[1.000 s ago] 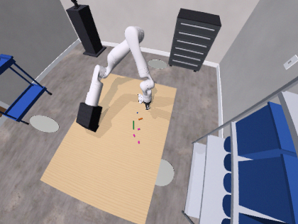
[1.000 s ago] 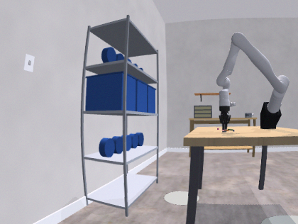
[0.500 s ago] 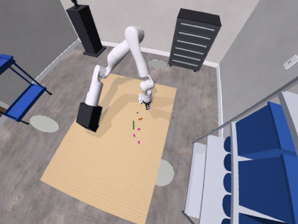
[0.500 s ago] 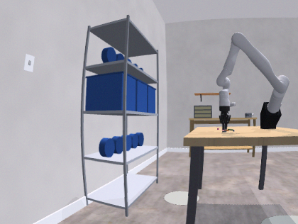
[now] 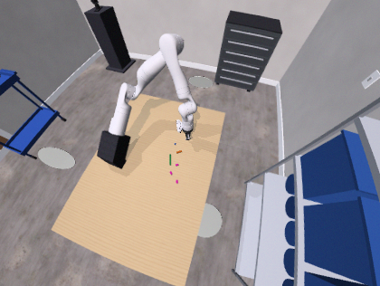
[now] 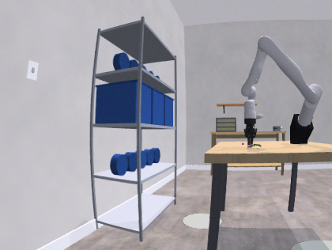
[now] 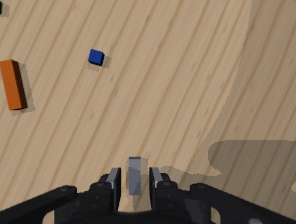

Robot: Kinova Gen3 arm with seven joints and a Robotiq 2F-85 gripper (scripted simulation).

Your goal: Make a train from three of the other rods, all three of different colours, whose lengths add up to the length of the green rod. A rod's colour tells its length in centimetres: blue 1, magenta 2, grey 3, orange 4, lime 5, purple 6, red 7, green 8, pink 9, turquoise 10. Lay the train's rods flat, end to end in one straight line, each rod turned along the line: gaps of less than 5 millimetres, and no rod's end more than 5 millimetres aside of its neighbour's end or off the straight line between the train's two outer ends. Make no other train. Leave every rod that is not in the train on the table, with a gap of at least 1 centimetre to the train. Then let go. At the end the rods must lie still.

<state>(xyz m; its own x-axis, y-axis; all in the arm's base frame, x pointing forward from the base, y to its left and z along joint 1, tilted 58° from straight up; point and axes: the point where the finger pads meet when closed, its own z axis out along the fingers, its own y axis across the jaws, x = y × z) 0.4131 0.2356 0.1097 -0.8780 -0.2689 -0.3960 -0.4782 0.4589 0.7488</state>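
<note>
The grey rod lies 3 cm below my hand. The rest, counted from my hand: small blue rod: 7 cm behind, 8 cm to the right, 3 cm below; then green rod: 5 cm behind, 20 cm to the right, 3 cm below; then orange rod: 2 cm behind, 12 cm to the right, 3 cm below.
</note>
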